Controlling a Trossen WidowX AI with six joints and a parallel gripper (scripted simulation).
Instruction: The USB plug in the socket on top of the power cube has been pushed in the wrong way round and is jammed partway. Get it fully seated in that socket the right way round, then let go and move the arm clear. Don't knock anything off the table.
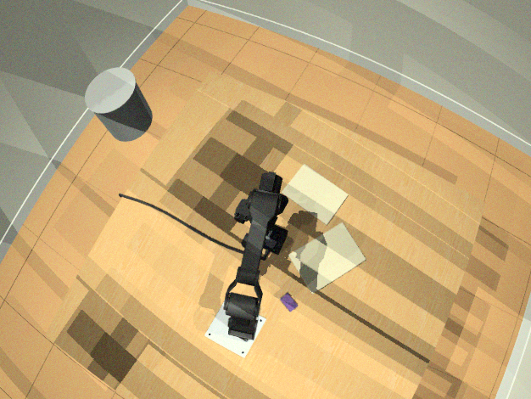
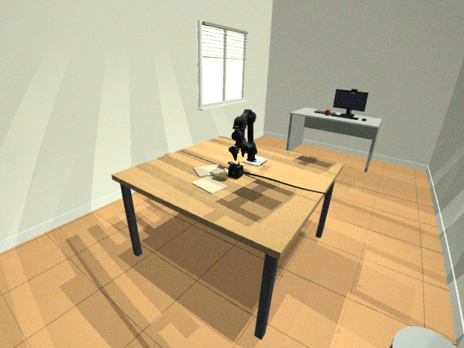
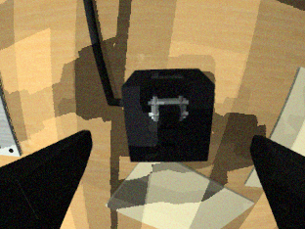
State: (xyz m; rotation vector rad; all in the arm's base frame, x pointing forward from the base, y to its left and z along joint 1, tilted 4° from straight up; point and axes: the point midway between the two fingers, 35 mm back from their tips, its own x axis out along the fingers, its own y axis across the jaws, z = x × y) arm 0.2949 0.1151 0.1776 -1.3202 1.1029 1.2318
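Now: the USB plug 4 cm below my gripper tip. Round my gripper tip: small purple block (15 cm behind, 19 cm to the right, 13 cm below).
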